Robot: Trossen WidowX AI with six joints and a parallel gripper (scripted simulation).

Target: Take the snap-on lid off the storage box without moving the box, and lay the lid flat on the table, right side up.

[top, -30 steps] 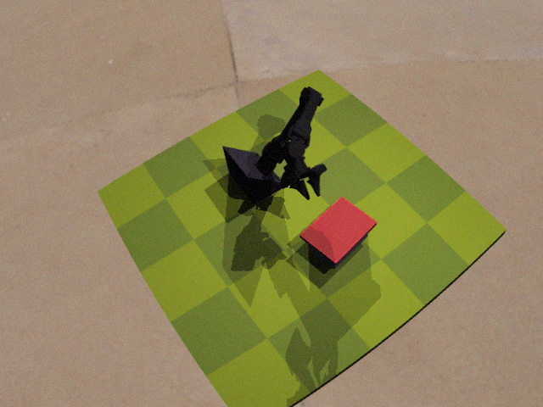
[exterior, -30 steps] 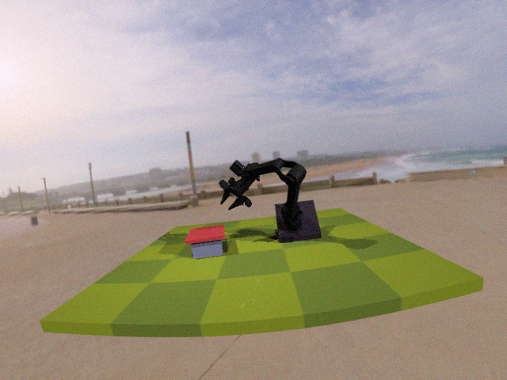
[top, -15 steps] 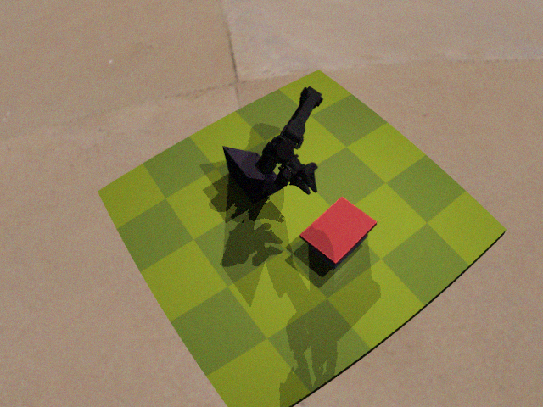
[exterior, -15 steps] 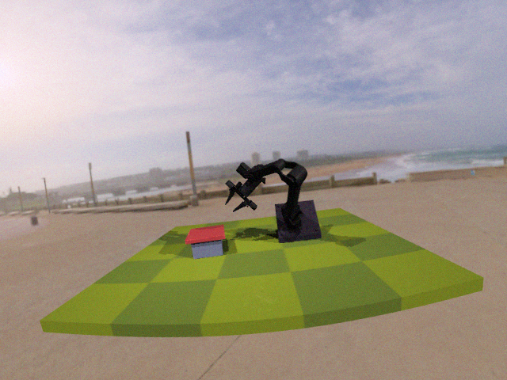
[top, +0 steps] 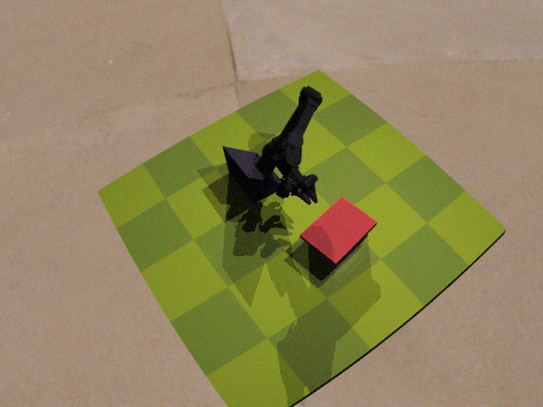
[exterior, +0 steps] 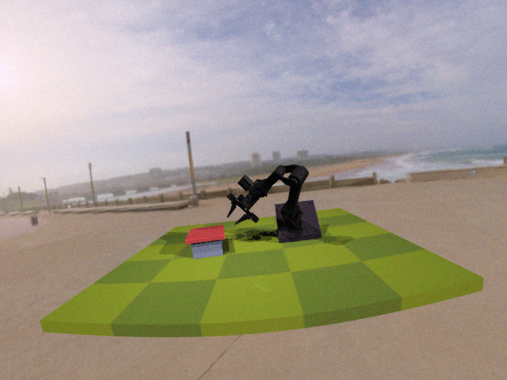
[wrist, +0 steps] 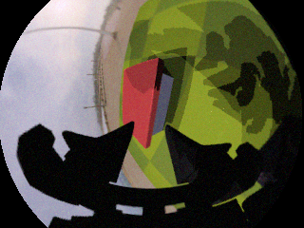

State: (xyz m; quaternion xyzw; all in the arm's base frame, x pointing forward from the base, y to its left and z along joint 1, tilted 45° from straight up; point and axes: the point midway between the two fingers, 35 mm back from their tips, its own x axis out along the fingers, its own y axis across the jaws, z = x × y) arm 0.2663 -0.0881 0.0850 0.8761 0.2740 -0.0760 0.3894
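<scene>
The red lid is 13 cm ahead of my gripper tip, 1 cm to the left of it and 4 cm below it. Round my gripper tip: grey-blue storage box (13 cm ahead, 1 cm to the left, 9 cm below).
</scene>
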